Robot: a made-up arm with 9 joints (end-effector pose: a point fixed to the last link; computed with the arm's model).
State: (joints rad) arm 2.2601 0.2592 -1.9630 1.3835 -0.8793 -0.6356 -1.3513 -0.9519 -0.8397
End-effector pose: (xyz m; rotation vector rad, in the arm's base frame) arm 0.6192 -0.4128 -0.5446 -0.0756 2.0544 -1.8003
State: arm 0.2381 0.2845 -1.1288 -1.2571 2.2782 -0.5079 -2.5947 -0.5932 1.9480
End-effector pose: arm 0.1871 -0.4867 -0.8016 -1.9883 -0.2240 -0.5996
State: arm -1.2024 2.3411 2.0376 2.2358 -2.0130 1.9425 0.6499 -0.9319 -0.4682
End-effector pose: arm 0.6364 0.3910 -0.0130 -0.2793 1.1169 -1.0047
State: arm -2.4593 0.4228 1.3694 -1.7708 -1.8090 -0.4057 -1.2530 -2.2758 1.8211
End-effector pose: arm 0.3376 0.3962 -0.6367 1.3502 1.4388 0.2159
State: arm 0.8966 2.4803 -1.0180 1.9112 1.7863 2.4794 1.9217 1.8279 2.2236
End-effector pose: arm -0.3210 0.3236 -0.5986 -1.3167 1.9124 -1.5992
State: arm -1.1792 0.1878 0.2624 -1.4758 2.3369 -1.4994 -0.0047 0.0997 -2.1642
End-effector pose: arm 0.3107 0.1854 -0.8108 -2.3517 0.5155 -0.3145
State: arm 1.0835 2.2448 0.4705 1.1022 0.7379 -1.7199 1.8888 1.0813 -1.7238
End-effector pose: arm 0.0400 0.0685 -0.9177 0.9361 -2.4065 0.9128
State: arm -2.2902 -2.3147 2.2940 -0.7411 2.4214 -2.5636 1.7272 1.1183 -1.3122
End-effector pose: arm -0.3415 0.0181 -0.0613 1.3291 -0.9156 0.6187
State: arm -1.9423 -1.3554 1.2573 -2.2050 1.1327 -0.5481 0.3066 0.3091 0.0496
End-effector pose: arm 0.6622 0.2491 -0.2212 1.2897 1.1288 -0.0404
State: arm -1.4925 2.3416 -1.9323 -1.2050 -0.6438 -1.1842 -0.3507 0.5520 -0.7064
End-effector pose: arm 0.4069 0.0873 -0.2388 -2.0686 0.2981 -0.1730
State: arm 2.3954 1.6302 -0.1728 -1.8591 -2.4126 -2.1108 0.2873 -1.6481 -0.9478
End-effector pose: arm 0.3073 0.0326 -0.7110 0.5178 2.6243 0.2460
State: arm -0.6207 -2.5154 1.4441 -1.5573 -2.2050 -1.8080 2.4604 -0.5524 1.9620
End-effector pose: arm 0.6663 -0.6384 -0.0116 0.0147 0.8401 -2.3414
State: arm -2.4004 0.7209 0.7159 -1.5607 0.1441 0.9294 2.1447 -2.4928 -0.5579
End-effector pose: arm -0.0851 0.7601 -0.0895 -0.4798 -2.5450 -1.3885
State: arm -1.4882 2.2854 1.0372 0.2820 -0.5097 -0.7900 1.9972 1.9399 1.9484
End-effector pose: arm -0.2568 -0.2389 -0.4643 0.0663 -0.4327 3.0810
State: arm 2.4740 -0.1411 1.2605 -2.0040 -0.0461 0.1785 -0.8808 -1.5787 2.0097
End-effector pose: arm -0.0841 -0.1153 -0.5422 -2.2685 0.3947 -0.5502
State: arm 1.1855 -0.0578 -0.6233 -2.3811 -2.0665 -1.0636 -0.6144 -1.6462 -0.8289
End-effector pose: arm -0.6246 0.4669 -0.3261 -0.1565 -1.3019 -1.2239
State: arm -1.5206 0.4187 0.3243 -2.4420 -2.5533 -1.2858 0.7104 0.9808 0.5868
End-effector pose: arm -0.0929 0.3919 -0.5597 -0.6950 1.8565 2.2146
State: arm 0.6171 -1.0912 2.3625 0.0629 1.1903 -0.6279 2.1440 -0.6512 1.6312
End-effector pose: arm 0.7392 -0.1632 -0.7091 -1.9830 -0.9223 -0.8975
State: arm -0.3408 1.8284 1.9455 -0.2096 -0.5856 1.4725 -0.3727 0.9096 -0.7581
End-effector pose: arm 0.0926 -0.3884 -0.2551 1.1298 -2.1872 1.5438
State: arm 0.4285 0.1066 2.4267 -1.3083 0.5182 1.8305 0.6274 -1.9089 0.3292
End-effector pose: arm 0.4414 -0.1245 -0.1883 1.7289 0.5282 0.1597
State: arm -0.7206 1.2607 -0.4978 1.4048 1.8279 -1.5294 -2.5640 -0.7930 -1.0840
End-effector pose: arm -0.4652 0.4744 -0.8817 -0.7058 -1.1923 0.2720
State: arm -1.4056 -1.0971 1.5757 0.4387 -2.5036 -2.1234 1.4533 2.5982 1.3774
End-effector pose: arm 0.4002 0.4856 -0.4608 0.1879 1.1793 -0.6032
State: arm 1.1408 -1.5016 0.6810 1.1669 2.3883 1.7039 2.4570 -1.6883 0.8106
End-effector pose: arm 0.4573 -0.0193 -0.0214 0.4984 1.5666 -0.5781
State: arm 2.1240 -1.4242 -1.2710 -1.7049 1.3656 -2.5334 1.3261 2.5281 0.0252
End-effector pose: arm -0.1776 0.6641 -0.6667 -0.9100 1.5989 0.3555
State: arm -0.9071 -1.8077 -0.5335 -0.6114 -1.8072 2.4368 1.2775 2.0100 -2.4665
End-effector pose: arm -0.2738 -0.2100 -0.3069 -2.5471 0.9970 0.2741
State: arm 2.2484 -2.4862 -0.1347 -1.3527 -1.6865 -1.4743 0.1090 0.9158 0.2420
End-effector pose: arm -0.2926 0.0584 -0.1416 -1.8577 -1.5121 2.0006
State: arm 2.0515 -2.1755 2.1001 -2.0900 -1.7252 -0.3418 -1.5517 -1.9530 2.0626
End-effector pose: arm -0.2740 -0.2361 0.3850 -0.8827 -0.7227 -1.7602
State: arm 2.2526 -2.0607 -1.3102 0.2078 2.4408 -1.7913 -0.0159 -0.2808 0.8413
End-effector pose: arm 0.2460 -0.0005 -0.2148 -1.9954 1.3263 -0.8755
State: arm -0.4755 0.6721 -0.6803 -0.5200 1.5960 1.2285 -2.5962 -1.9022 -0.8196
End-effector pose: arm 0.0129 0.3960 -0.7263 -0.1663 3.1049 0.1883
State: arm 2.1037 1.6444 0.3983 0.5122 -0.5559 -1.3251 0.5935 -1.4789 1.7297
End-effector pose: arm -0.3423 -0.0440 -0.4874 2.0825 -1.3694 -1.7360
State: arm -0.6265 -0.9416 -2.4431 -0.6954 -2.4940 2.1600 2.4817 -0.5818 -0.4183
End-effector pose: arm 0.2741 0.3800 -0.6608 -0.5517 1.1539 -0.1559
